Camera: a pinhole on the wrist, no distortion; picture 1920 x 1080 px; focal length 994.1 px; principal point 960.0 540.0 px. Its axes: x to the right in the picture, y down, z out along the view. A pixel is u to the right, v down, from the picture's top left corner.
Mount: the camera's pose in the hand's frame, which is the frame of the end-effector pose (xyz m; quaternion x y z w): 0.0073 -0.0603 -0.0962 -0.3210 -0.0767 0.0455 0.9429
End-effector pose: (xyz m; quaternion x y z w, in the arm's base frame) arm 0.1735 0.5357 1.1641 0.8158 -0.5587 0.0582 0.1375
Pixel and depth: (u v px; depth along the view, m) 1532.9 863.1 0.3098
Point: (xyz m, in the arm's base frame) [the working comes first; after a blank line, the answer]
In the camera's frame: 0.1785 0.1007 0.3098

0.0015 0.3157 1.1313
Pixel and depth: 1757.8 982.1 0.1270
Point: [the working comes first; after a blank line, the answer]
In the camera's frame: 0.1019 0.0565 0.1270

0.1367 0.4416 1.2155
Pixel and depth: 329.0 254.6 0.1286
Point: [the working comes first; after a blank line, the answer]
In the camera's frame: -0.0816 -0.0369 0.1286

0.1596 0.6228 1.1202
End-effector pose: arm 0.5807 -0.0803 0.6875 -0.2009 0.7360 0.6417 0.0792
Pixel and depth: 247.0 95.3 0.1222
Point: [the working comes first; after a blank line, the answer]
In the camera's frame: -0.0876 -0.0547 0.1222

0.6833 -0.0431 0.6820
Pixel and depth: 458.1 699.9 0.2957
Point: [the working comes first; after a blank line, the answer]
In the camera's frame: -0.1493 0.0476 0.2957

0.6897 0.0566 0.8674
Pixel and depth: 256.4 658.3 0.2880
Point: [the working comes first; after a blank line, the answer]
In the camera's frame: -0.2038 0.0343 0.2880

0.7462 0.0604 0.8670
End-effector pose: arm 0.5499 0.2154 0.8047 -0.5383 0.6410 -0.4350 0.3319
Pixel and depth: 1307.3 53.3 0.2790
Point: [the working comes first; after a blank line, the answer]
In the camera's frame: 0.0975 -0.1366 0.2790

0.7270 0.1140 0.7093
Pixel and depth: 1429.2 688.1 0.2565
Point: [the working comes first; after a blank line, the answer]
In the camera's frame: 0.1211 0.0382 0.2565

0.5626 0.1235 0.6422
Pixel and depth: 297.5 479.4 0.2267
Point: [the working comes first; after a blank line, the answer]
In the camera's frame: -0.1511 -0.0138 0.2267

0.6328 0.3793 0.7278
